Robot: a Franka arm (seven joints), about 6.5 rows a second.
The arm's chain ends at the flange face. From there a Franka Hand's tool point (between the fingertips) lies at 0.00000 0.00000 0.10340 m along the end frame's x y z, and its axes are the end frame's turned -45 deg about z.
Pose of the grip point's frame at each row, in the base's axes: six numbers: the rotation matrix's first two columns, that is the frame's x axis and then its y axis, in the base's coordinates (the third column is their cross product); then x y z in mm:
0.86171 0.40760 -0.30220 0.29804 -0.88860 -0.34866 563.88 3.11 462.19
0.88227 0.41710 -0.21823 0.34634 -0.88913 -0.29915 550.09 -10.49 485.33
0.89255 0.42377 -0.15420 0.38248 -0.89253 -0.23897 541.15 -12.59 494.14
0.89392 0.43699 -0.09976 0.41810 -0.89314 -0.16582 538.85 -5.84 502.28
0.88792 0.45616 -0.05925 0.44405 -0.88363 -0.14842 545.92 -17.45 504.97
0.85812 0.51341 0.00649 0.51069 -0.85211 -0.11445 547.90 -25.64 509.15
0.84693 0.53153 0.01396 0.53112 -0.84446 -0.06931 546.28 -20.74 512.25
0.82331 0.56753 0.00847 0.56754 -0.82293 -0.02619 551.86 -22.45 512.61
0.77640 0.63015 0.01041 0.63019 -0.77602 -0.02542 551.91 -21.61 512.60
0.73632 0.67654 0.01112 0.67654 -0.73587 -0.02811 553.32 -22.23 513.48
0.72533 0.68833 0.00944 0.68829 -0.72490 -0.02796 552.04 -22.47 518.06
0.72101 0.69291 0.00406 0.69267 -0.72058 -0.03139 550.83 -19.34 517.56
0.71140 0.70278 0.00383 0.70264 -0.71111 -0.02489 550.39 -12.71 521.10
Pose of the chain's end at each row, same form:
0.82007 -0.34012 -0.46023 -0.39857 -0.91655 -0.03285 606.34 -18.64 553.93
0.86876 -0.33378 -0.36584 -0.37896 -0.92364 -0.05722 583.05 -29.97 581.38
0.90158 -0.33146 -0.27801 -0.36067 -0.93076 -0.05994 565.85 -28.55 593.27
0.92774 -0.32255 -0.18779 -0.33646 -0.94054 -0.04671 555.56 -16.85 603.73
0.94185 -0.30227 -0.14684 -0.31386 -0.94737 -0.06305 558.33 -28.36 607.04
0.96789 -0.23950 -0.07634 -0.24567 -0.96557 -0.08552 553.40 -36.14 611.87
0.97443 -0.22127 -0.03914 -0.22331 -0.97297 -0.05888 548.87 -27.58 615.39
0.98348 -0.18060 -0.01253 -0.18086 -0.98320 -0.02451 552.68 -25.18 615.97
0.99461 -0.10315 -0.01061 -0.10339 -0.99431 -0.02534 552.73 -24.33 615.96
0.99904 -0.04195 -0.01201 -0.04227 -0.99872 -0.02774 554.44 -25.15 616.83
0.99958 -0.02586 -0.01310 -0.02619 -0.99930 -0.02645 553.32 -25.24 621.41
0.99962 -0.01957 -0.01933 -0.02004 -0.99949 -0.02507 552.78 -21.97 620.91
0.99988 -0.00589 -0.01489 -0.00619 -0.99977 -0.02031 551.92 -14.82 624.47

